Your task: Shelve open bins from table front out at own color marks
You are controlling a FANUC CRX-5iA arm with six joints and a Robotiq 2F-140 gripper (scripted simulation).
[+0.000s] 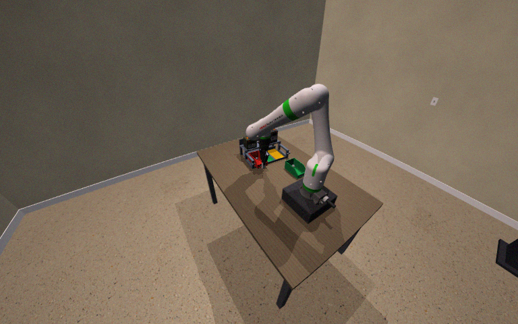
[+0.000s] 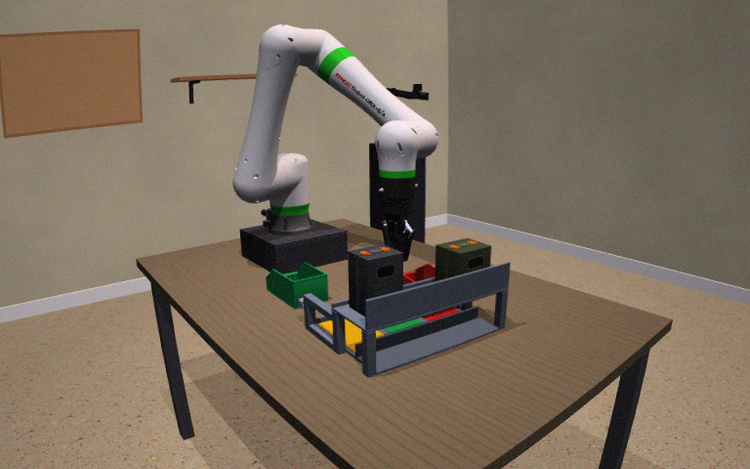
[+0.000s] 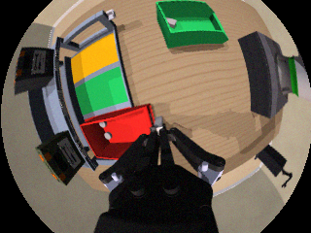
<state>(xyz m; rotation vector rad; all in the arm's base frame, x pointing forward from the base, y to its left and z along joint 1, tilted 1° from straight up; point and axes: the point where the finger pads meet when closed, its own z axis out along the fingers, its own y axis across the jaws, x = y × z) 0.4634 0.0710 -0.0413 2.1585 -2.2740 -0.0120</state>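
Now: the red bin 10 cm ahead of my hand, 1 cm to the right of it and 1 cm below it. Also, from my hand: green bin: 22 cm to the right, 15 cm behind, 2 cm below; olive box: 25 cm ahead, 9 cm above, 1 cm to the right; black box: 24 cm to the right, 24 cm ahead, 10 cm above.
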